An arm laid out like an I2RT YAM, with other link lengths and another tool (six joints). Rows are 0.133 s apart.
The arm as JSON. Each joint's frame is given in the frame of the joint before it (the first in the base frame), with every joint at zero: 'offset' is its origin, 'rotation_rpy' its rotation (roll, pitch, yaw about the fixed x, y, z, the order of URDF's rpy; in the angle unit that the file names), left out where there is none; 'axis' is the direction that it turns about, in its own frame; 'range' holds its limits. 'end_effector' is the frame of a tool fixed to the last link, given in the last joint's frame.
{
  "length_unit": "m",
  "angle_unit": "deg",
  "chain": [
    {
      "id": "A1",
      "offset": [
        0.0,
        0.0,
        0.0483
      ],
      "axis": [
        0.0,
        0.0,
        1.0
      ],
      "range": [
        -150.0,
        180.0
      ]
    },
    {
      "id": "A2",
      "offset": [
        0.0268,
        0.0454,
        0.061
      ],
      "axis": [
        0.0,
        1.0,
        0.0
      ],
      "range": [
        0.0,
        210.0
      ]
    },
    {
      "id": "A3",
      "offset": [
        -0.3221,
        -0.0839,
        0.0
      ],
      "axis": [
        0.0,
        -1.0,
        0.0
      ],
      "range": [
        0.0,
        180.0
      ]
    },
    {
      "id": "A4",
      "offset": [
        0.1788,
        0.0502,
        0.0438
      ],
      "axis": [
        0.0,
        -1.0,
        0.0
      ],
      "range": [
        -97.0,
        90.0
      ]
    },
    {
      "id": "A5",
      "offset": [
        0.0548,
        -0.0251,
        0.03
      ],
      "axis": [
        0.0,
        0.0,
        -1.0
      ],
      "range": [
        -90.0,
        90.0
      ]
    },
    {
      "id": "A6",
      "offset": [
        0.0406,
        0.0,
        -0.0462
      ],
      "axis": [
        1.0,
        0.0,
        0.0
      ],
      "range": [
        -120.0,
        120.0
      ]
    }
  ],
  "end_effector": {
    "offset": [
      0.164,
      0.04,
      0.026
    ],
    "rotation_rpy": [
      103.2,
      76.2,
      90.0
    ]
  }
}
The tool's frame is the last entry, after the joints.
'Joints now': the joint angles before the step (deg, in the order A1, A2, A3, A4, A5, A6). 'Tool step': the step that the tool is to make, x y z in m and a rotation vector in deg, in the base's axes. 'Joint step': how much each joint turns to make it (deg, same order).
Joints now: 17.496 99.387 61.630 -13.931 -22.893 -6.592
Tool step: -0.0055 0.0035 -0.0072 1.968 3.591 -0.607
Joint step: 0.000 0.906 -1.145 0.225 -1.980 2.491
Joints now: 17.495 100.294 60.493 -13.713 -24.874 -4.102
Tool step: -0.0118 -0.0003 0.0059 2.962 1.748 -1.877
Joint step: 0.056 -2.447 -3.250 1.736 -1.516 3.948
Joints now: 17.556 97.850 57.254 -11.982 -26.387 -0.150
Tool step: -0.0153 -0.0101 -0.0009 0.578 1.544 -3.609
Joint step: 0.178 -3.911 -4.862 1.392 1.507 4.016
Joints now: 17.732 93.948 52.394 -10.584 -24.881 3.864
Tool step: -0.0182 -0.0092 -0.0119 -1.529 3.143 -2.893
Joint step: 1.124 -2.709 -3.841 -1.055 2.778 3.204
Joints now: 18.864 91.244 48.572 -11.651 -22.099 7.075
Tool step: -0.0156 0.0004 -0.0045 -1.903 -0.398 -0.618
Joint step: 3.201 -2.824 -2.977 0.584 3.797 2.095
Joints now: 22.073 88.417 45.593 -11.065 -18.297 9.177
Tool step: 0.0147 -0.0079 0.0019 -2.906 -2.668 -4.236
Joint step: 1.679 -0.567 0.732 0.695 6.533 2.561
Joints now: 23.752 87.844 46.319 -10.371 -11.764 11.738
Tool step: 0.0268 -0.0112 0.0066 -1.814 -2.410 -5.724
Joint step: 0.012 1.071 2.736 0.252 5.659 2.829
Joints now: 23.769 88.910 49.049 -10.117 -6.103 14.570
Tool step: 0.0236 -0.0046 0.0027 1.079 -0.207 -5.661
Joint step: -0.020 2.287 2.227 1.078 2.981 4.890
